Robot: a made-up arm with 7 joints.
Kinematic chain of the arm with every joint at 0, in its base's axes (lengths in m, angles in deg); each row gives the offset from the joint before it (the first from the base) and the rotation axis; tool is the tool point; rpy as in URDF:
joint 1: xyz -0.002 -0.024 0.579 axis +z
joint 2: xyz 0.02 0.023 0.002 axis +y
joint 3: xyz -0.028 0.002 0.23 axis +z
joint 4: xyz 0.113 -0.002 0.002 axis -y
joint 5: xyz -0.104 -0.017 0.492 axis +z
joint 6: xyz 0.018 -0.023 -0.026 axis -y
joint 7: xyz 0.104 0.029 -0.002 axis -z
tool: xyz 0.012 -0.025 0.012 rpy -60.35 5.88 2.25
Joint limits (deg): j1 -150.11..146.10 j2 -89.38..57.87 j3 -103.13..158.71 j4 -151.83..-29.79 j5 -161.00..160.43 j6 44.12..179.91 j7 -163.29..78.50
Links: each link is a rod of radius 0.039 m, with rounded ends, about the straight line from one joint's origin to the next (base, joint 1, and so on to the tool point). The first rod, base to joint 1, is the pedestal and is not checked.
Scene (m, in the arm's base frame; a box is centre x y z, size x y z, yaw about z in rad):
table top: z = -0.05
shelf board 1: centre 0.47 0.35 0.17 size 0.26 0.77 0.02 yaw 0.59
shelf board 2: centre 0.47 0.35 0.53 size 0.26 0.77 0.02 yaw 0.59
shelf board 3: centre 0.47 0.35 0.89 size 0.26 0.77 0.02 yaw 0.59
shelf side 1: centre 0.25 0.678 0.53 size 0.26 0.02 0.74 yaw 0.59
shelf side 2: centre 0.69 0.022 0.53 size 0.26 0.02 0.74 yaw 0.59
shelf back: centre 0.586 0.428 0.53 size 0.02 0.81 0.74 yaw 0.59
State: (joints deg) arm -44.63 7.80 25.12 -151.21 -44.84 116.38 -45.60
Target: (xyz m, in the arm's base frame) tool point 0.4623 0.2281 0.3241
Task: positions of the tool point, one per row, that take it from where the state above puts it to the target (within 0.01 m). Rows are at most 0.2 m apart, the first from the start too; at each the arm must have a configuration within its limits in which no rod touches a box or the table.
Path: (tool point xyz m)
1: 0.5011 0.0434 0.3153
2: 0.4623 0.2281 0.3241

